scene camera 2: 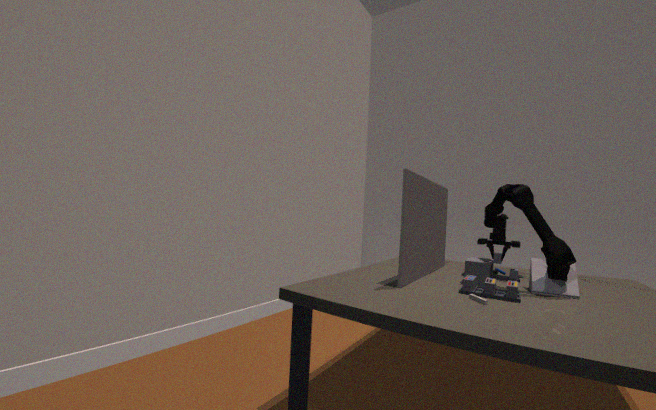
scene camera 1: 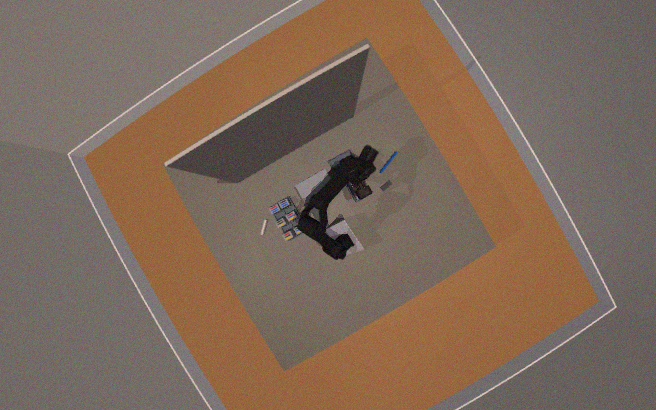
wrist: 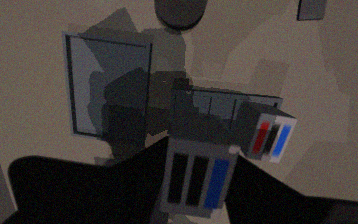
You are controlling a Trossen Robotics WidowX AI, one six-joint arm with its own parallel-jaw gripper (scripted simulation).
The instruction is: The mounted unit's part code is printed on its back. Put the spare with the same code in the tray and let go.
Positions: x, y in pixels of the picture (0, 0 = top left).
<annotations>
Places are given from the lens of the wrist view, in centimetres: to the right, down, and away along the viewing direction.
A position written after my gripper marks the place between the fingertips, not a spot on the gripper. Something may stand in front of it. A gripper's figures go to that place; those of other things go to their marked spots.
my gripper [wrist: 193, 145]: 1, 2, 11
blue-grey tray [wrist: 107, 79]: -9, -4, 18
</annotations>
